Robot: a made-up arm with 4 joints.
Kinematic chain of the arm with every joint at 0, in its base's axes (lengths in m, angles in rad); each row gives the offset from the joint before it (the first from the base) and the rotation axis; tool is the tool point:
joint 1: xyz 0 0 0.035 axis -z
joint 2: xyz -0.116 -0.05 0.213 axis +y
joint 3: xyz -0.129 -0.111 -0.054 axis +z
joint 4: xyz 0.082 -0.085 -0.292 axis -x
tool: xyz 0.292 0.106 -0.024
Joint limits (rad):
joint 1: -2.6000..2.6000
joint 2: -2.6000..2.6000
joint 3: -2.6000..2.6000
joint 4: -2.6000..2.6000
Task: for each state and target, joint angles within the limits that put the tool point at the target. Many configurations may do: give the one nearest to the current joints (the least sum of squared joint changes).
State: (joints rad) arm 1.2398 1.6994 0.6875 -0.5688
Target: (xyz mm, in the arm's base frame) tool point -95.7 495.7 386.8
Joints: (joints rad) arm 1.1642 2.2564 0.7532 0.0936
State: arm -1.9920 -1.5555 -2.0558 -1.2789
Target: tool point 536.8 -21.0 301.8
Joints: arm -1.2758 -1.8616 -1.2166 -1.1847
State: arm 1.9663 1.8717 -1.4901 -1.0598
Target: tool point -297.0 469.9 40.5
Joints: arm 1.9118 1.2436 -0.8381 -0.8506
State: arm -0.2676 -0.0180 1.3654 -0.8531
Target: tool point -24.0 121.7 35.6
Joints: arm -0.7787 -0.1958 0.9025 -1.4354
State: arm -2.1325 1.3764 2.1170 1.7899
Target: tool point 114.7 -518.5 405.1
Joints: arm -2.2779 1.8609 1.8440 2.5725
